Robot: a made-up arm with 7 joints.
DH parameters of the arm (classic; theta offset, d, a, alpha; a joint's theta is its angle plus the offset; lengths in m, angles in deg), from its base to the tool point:
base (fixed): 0 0 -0.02 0
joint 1: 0 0.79 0.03 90
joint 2: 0 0.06 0.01 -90
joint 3: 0 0.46 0 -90
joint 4: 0 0.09 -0.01 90
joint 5: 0 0.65 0.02 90
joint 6: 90 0.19 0.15 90
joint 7: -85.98 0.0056 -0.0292 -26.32
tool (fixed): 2.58 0.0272 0 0
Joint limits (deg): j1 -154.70..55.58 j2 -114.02..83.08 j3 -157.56..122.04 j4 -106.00..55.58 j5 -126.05..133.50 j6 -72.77..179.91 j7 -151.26..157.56
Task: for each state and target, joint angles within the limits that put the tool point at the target. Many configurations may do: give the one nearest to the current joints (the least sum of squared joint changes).
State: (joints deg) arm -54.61 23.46 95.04 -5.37 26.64 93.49 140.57
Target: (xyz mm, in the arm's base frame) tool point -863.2 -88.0 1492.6
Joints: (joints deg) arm -28.11 49.49 82.01 -31.48 17.64 88.70 141.95
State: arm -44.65 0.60 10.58 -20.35 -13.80 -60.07 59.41
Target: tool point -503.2 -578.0 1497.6
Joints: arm -0.33 12.32 40.12 -61.46 -30.05 -56.27 57.84
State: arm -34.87 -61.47 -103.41 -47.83 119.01 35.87 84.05
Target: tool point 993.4 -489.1 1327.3
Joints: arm -37.42 -51.98 -102.41 -38.14 117.33 35.65 83.14
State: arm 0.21 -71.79 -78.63 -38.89 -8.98 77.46 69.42
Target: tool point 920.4 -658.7 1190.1
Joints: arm -38.19 -77.65 -73.15 -5.64 -0.57 65.76 68.97
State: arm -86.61 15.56 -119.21 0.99 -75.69 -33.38 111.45
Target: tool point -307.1 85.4 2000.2
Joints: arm -76.89 6.45 -112.31 29.76 -91.04 -7.34 109.07
